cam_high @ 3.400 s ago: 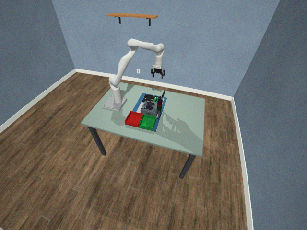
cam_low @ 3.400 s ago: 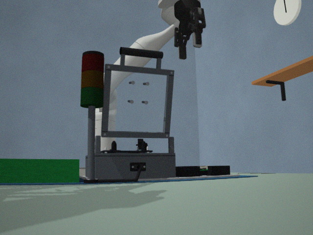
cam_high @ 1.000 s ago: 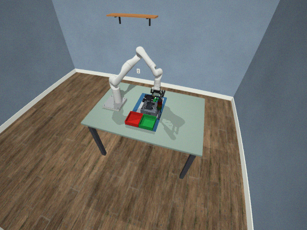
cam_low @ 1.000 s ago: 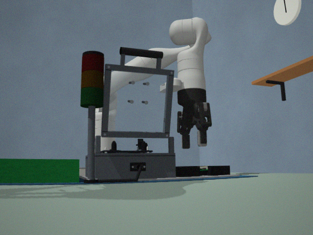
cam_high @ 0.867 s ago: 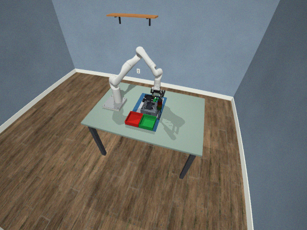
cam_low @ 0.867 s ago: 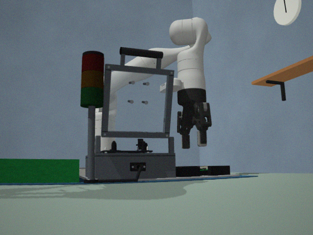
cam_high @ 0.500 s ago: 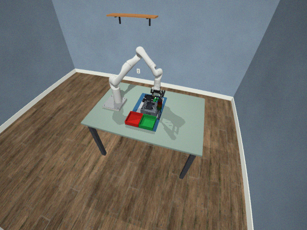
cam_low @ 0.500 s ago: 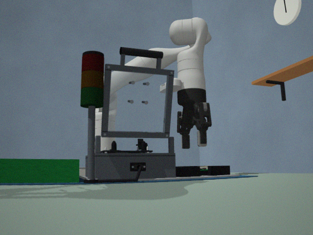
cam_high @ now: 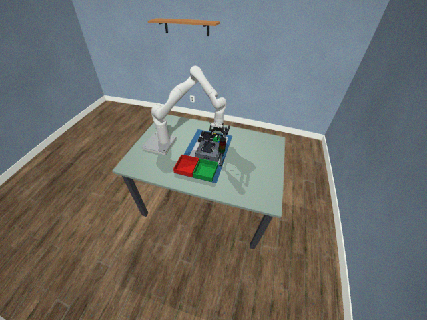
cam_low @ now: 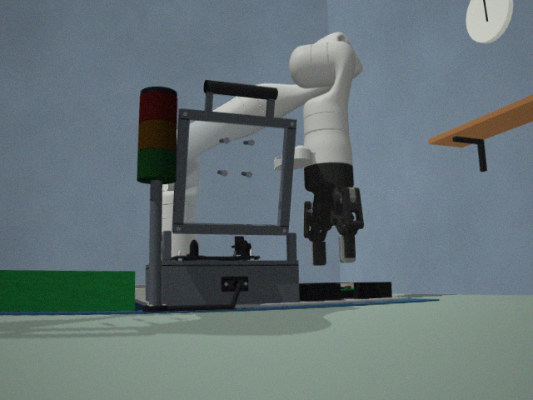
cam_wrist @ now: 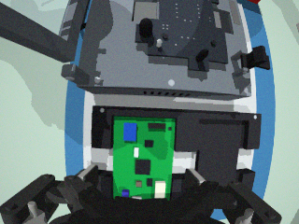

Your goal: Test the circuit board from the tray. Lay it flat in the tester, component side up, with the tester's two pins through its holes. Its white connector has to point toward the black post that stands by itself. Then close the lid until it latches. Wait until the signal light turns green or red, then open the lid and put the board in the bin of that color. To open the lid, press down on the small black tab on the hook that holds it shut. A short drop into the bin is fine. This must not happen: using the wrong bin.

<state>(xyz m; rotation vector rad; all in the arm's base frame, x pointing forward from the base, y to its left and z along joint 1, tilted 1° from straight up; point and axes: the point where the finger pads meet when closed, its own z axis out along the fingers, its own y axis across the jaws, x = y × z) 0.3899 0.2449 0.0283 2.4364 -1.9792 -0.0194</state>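
Now: hand 40 mm above the green circuit board. From my hand the other things lie so: red bin 390 mm to the right, 70 mm behind, 50 mm below; then green bin 360 mm to the right, 80 mm ahead, 50 mm below; then clear lid 150 mm to the right, 120 mm ahead, 120 mm above.
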